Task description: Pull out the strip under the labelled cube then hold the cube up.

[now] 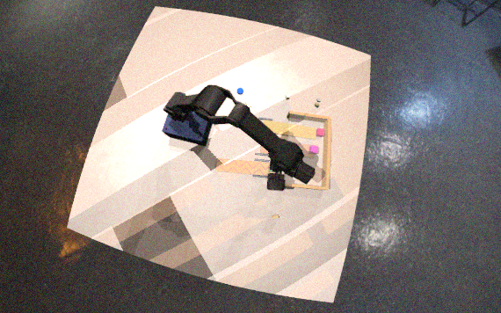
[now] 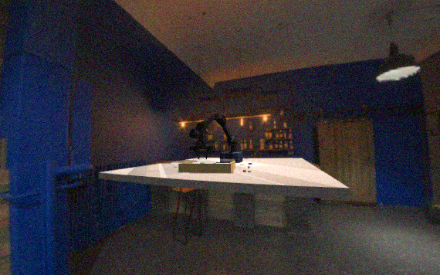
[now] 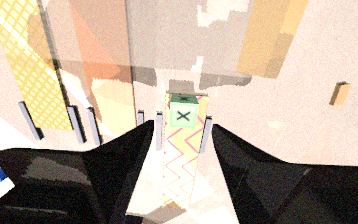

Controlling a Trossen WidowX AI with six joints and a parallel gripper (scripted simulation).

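Now: gripper tip 40 mm above the green labelled cube. Also, from my gripper tip: small blue disc (310 mm to the left, 230 mm behind, 50 mm below).
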